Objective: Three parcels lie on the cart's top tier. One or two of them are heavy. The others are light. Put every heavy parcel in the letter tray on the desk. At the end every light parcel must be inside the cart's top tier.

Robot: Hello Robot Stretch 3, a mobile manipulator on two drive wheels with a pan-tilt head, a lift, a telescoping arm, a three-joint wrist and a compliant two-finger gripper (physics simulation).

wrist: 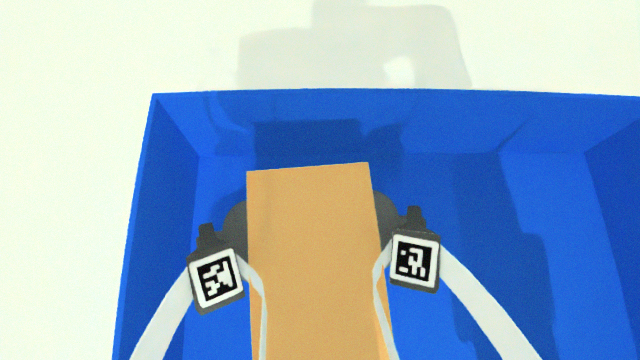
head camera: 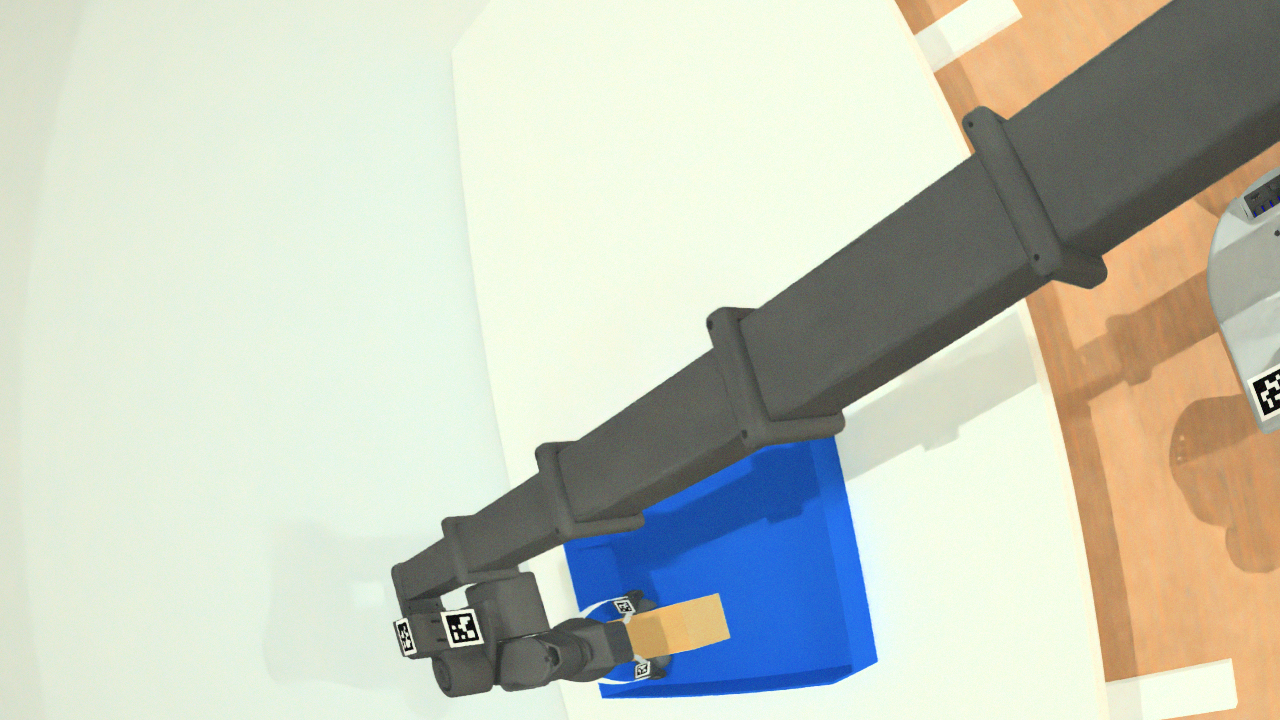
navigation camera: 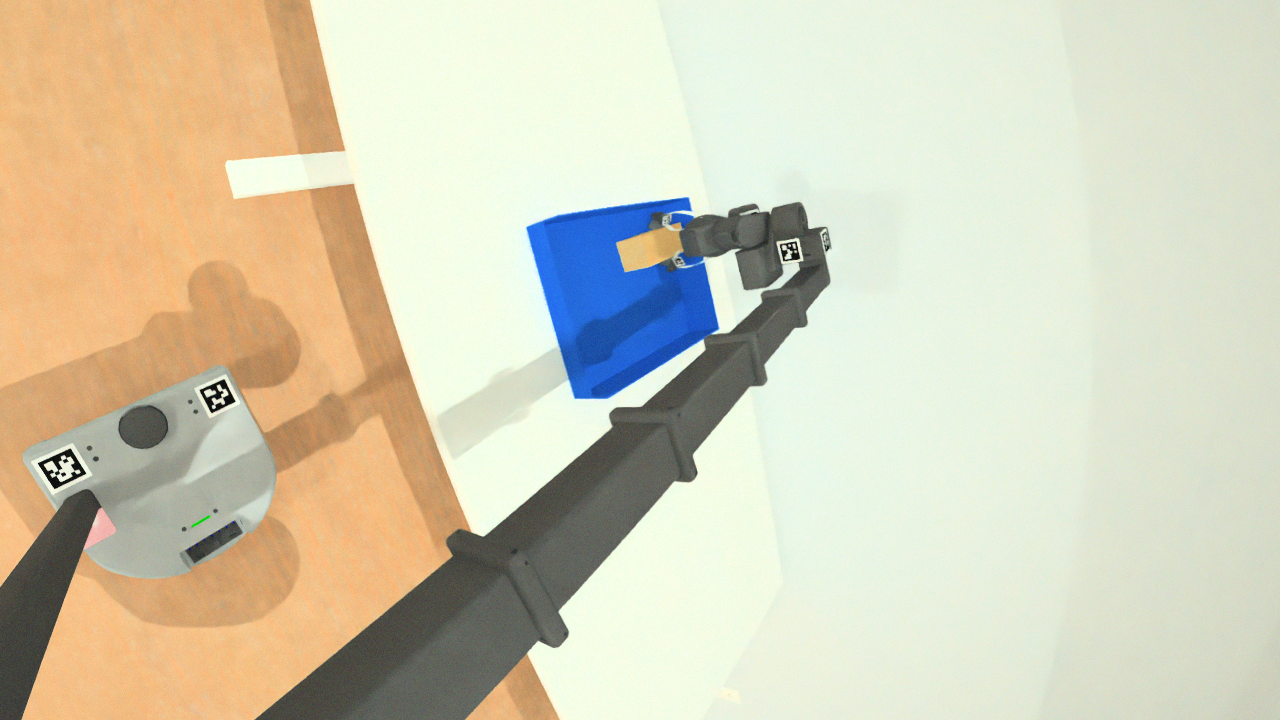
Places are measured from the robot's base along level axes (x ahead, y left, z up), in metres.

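Pixels of known places: gripper, fingertip midpoint: (wrist: pixel 310 222); robot's base at its link origin: (navigation camera: pixel 145 424).
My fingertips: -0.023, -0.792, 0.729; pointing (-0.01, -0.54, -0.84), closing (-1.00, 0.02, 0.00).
Note:
Ahead of a thing's pixels: the offset from my fingertips to its top centre, as dx, dy, dz. Level surfaces: height alone.
An orange-tan box-shaped parcel @(+0.001, +0.052, +0.046) (head camera: pixel 693 622) (navigation camera: pixel 637 252) (wrist: pixel 312 310) is between the fingers of my gripper (head camera: pixel 648 632) (navigation camera: pixel 665 242) (wrist: pixel 310 222). The gripper is shut on it, with one rubber fingertip against each side. Parcel and fingertips are within the outline of the blue letter tray @(-0.047, +0.132, +0.057) (head camera: pixel 854 573) (navigation camera: pixel 549 300) (wrist: pixel 450 120), near one end wall and a corner. I cannot tell whether the parcel touches the tray's floor. The tray stands on the white desk @(dz -0.008) (head camera: pixel 626 179) (navigation camera: pixel 501 107) (wrist: pixel 60 60). The cart and the other two parcels do not show in these views.
My extended arm (head camera: pixel 850 304) (navigation camera: pixel 572 510) crosses above the desk and partly over the tray in the head view. A pale wall (head camera: pixel 223 268) (navigation camera: pixel 984 358) is beyond the desk. My grey base (navigation camera: pixel 179 483) is on the wooden floor @(dz -0.728) (navigation camera: pixel 134 179), and white desk legs (navigation camera: pixel 286 173) show.

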